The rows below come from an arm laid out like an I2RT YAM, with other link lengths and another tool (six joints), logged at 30 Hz.
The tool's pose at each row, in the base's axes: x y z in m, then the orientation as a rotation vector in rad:
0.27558, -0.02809, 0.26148, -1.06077, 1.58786, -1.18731
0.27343, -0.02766, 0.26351, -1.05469, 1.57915, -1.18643
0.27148, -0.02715, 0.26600, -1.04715, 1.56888, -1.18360
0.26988, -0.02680, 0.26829, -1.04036, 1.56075, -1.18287
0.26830, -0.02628, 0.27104, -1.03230, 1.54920, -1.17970
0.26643, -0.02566, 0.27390, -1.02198, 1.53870, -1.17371
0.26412, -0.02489, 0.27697, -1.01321, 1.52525, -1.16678
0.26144, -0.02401, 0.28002, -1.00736, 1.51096, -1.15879
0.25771, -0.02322, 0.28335, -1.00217, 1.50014, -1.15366
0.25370, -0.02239, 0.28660, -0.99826, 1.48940, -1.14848
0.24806, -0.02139, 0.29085, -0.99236, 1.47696, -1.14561
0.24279, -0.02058, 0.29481, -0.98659, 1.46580, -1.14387
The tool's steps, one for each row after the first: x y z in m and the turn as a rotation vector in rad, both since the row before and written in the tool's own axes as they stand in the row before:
-0.00013, -0.00162, -0.00251, 0.00791, -0.00537, 0.00371
-0.00035, -0.00209, -0.00240, 0.00890, -0.00730, 0.00557
-0.00028, -0.00199, -0.00197, 0.00799, -0.00475, 0.00414
-0.00054, -0.00242, -0.00204, 0.00983, -0.00825, 0.00596
-0.00062, -0.00250, -0.00233, 0.00938, -0.00874, 0.00911
-0.00074, -0.00265, -0.00279, 0.01002, -0.01157, 0.00831
-0.00081, -0.00261, -0.00313, 0.00865, -0.01329, 0.00687
-0.00062, -0.00286, -0.00413, 0.00727, -0.00940, 0.00517
-0.00064, -0.00278, -0.00438, 0.00654, -0.00961, 0.00436
-0.00074, -0.00367, -0.00607, 0.00941, -0.00911, 0.00413
-0.00064, -0.00350, -0.00561, 0.00900, -0.00761, 0.00352

